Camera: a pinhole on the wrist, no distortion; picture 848 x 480 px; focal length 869.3 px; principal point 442.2 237.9 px. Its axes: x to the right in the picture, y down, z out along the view. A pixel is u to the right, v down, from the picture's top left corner.
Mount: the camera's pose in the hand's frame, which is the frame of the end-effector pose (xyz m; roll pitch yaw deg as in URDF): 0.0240 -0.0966 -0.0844 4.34 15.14 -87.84
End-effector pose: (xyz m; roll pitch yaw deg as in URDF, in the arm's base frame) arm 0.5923 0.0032 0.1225 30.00 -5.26 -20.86
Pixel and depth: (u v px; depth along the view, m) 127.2 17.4 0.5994
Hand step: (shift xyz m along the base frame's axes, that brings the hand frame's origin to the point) -0.3112 -0.2134 0.4244
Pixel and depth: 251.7 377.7 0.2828
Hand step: -0.0365 -0.1993 0.1283
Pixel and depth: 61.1 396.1 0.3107
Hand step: -0.0252 -0.1691 0.2015
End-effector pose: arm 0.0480 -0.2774 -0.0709 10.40 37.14 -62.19
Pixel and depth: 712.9 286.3 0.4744
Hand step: -0.2862 -0.3535 0.1960
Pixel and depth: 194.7 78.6 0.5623
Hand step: -0.0722 -0.2469 0.4452
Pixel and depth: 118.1 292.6 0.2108
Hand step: -0.0459 -0.1273 0.0865
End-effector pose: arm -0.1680 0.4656 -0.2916 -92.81 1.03 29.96
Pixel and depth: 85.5 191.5 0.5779
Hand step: -0.3120 0.4341 -0.0047
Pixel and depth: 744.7 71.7 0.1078
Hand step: -0.0074 0.0141 0.1609
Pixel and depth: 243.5 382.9 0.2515
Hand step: -0.0479 0.1811 0.0970
